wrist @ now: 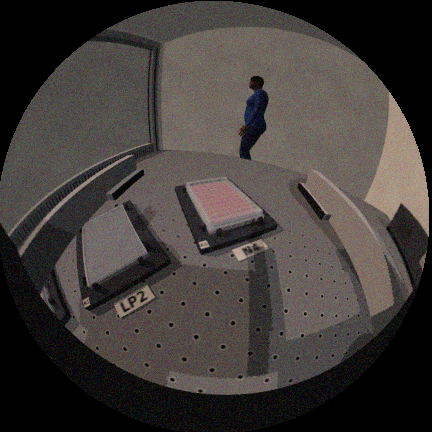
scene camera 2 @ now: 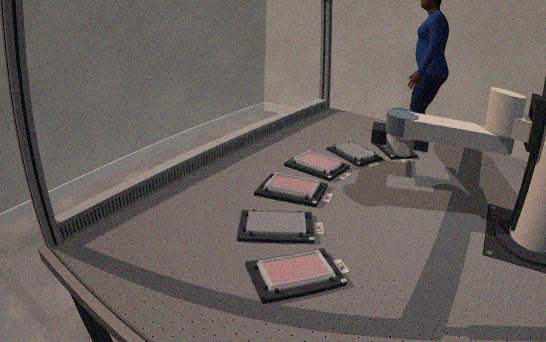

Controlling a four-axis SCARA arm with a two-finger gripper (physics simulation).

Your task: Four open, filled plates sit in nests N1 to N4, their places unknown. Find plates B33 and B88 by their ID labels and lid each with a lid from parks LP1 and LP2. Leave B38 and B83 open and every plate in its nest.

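Frame: origin at the arm's base, x down, y ahead, z right, level; millimetres.
Seen in the pictures: gripper, fingertip midpoint: (wrist: 220, 164); arm's base, origin of the base link: (scene camera 2: 528, 242).
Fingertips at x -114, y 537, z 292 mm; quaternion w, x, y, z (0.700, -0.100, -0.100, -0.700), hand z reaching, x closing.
Pixels of each thing's middle, then the offset from my fingertips to it. "*": a spot on its surface instead.
- open plate with pink filled wells, body centre: (wrist: 219, 197) dx +82, dy +24, dz +81 mm
- N4's black nest, surface spot: (wrist: 199, 239) * dx +90, dy +17, dz -7 mm
- park LP2, surface spot: (wrist: 162, 257) * dx +92, dy +43, dz -47 mm
- LP2 tag, surface spot: (wrist: 134, 301) * dx +100, dy +44, dz -105 mm
- blurred N4 tag, surface spot: (wrist: 250, 250) * dx +100, dy -44, dz +9 mm
- slotted rail, surface spot: (scene camera 2: 190, 160) * dx +63, dy +467, dz -488 mm
My gripper (scene camera 2: 400, 142) (wrist: 220, 164) is open and empty, low over nest N4, its fingers apart on either side. In the wrist view an open plate with pink filled wells (wrist: 224, 204) sits in N4's black nest (wrist: 199, 239); the gripper hides most of it in the scene view. A grey lid (scene camera 2: 354, 150) (wrist: 111, 245) lies in park LP2 (wrist: 162, 257). Another grey lid (scene camera 2: 276, 222) lies in the other park. Three more pink-filled open plates (scene camera 2: 295, 269) (scene camera 2: 292, 185) (scene camera 2: 318, 162) sit in black nests. No plate ID is readable.
Small tags stand by the nests; the wrist view shows the LP2 tag (wrist: 134, 301) and a blurred N4 tag (wrist: 250, 250). A slotted rail (scene camera 2: 190, 160) and window run along the left. The robot column (scene camera 2: 531, 200) is at the right. A person in blue (scene camera 2: 434, 45) (wrist: 256, 110) stands beyond the table.
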